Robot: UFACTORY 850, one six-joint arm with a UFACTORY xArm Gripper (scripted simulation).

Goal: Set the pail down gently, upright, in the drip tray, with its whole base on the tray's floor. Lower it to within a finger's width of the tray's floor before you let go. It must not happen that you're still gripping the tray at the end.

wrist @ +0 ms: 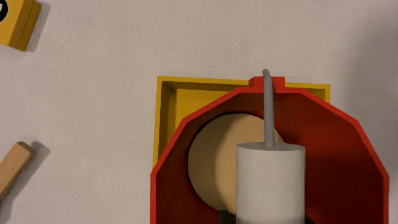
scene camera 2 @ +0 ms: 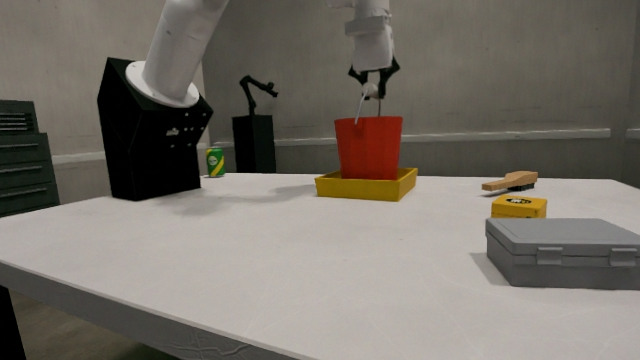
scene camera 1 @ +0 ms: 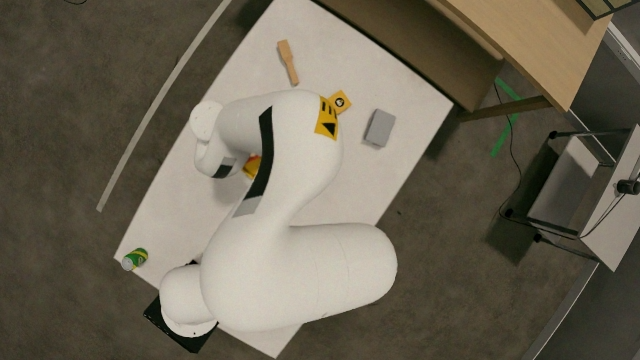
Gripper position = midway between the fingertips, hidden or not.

In view: the gripper [scene camera 2: 374, 99], a yellow drip tray [scene camera 2: 329, 185], a grey case [scene camera 2: 583, 253], a red pail [scene camera 2: 369, 150] and a wooden brush [scene camera 2: 522, 180].
The grey case also shows in scene camera 1 [scene camera 1: 381, 124]. The red pail also shows in the wrist view [wrist: 197, 170]. The wrist view misses the grey case: it is out of frame.
